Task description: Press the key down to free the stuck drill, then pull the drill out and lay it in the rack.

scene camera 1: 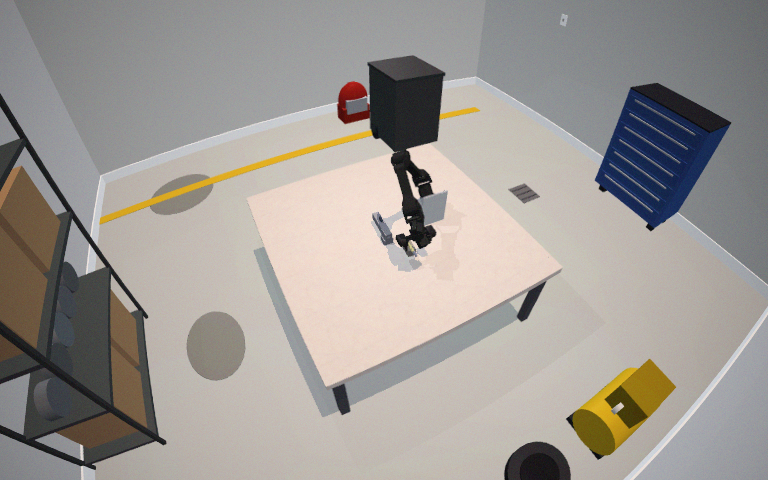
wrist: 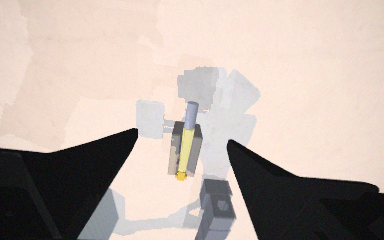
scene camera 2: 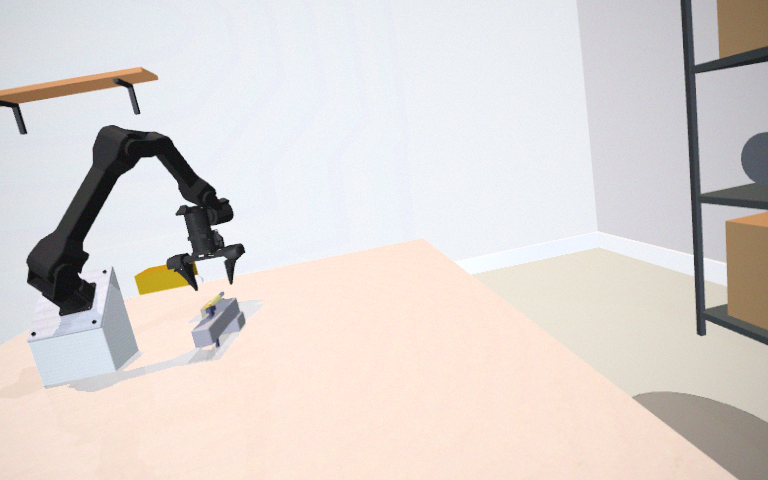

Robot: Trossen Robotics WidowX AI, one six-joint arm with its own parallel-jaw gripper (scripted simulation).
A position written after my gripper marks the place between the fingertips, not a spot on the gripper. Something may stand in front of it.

My gripper (scene camera 2: 214, 287) is open, holding nothing. Also in view: a drill (wrist: 192, 107) and a grey rack (wrist: 176, 139).
My gripper also shows in the wrist view (wrist: 184, 138).
